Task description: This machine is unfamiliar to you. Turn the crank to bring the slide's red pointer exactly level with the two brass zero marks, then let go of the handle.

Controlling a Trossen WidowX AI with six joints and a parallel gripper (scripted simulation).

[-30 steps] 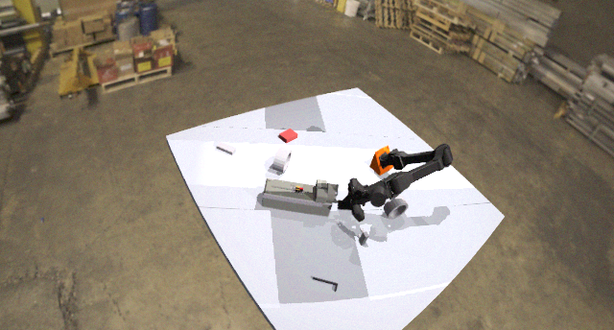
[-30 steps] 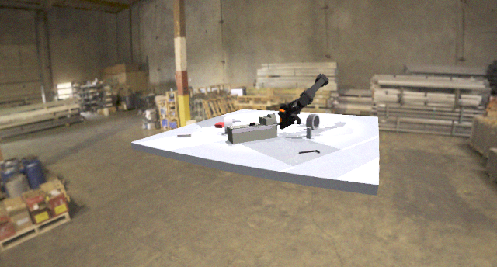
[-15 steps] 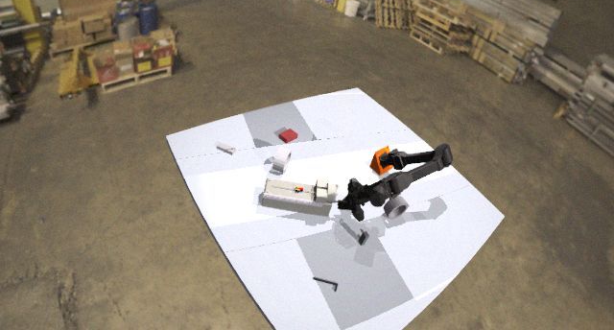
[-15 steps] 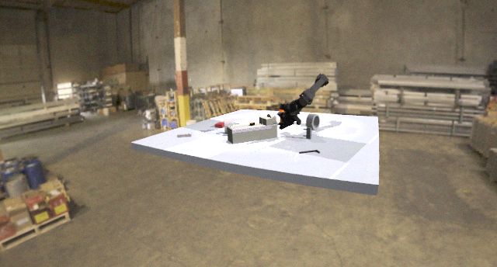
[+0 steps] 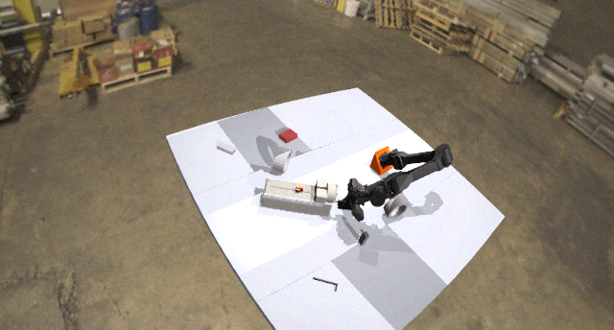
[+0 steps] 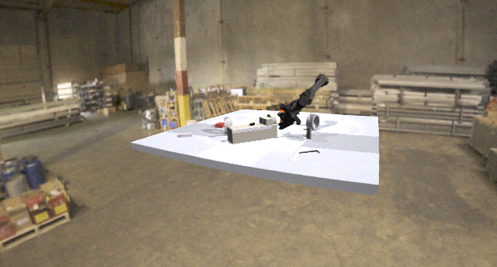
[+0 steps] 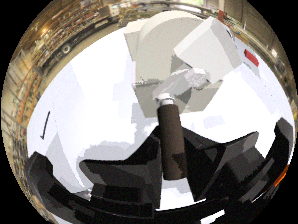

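The dark crank handle is 30 mm above my gripper tip, 10 mm to the left of it and 10 mm behind it. Round my gripper tip: hex key (260 mm ahead, 220 mm to the left, 30 mm below); then red pointer (120 mm to the right, 90 mm ahead, 50 mm above); then small clip (160 mm to the left, 30 mm ahead, 10 mm below).
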